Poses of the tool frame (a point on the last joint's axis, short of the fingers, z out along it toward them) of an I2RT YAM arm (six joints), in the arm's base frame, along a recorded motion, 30 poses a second.
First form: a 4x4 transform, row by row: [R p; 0 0 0 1], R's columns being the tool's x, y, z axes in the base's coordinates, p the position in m. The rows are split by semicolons.
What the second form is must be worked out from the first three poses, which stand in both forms.
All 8 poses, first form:
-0.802 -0.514 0.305 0.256; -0.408 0.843 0.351 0.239; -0.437 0.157 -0.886 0.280; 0 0 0 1
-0.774 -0.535 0.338 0.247; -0.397 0.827 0.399 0.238; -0.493 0.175 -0.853 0.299; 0 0 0 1
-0.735 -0.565 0.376 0.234; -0.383 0.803 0.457 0.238; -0.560 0.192 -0.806 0.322; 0 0 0 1
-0.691 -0.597 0.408 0.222; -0.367 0.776 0.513 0.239; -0.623 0.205 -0.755 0.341; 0 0 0 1
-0.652 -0.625 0.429 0.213; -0.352 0.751 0.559 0.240; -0.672 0.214 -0.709 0.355; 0 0 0 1
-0.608 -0.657 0.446 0.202; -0.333 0.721 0.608 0.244; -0.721 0.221 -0.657 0.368; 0 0 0 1
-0.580 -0.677 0.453 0.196; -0.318 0.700 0.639 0.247; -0.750 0.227 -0.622 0.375; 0 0 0 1
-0.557 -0.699 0.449 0.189; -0.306 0.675 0.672 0.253; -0.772 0.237 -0.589 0.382; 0 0 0 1
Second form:
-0.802 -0.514 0.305 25.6; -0.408 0.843 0.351 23.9; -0.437 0.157 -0.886 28.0; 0 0 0 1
-0.774 -0.535 0.338 24.7; -0.397 0.827 0.399 23.8; -0.493 0.175 -0.853 29.9; 0 0 0 1
-0.735 -0.565 0.376 23.4; -0.383 0.803 0.457 23.8; -0.560 0.192 -0.806 32.2; 0 0 0 1
-0.691 -0.597 0.408 22.2; -0.367 0.776 0.513 23.9; -0.623 0.205 -0.755 34.1; 0 0 0 1
-0.652 -0.625 0.429 21.3; -0.352 0.751 0.559 24.0; -0.672 0.214 -0.709 35.5; 0 0 0 1
-0.608 -0.657 0.446 20.2; -0.333 0.721 0.608 24.4; -0.721 0.221 -0.657 36.8; 0 0 0 1
-0.580 -0.677 0.453 19.6; -0.318 0.700 0.639 24.7; -0.750 0.227 -0.622 37.5; 0 0 0 1
-0.557 -0.699 0.449 18.9; -0.306 0.675 0.672 25.3; -0.772 0.237 -0.589 38.2; 0 0 0 1

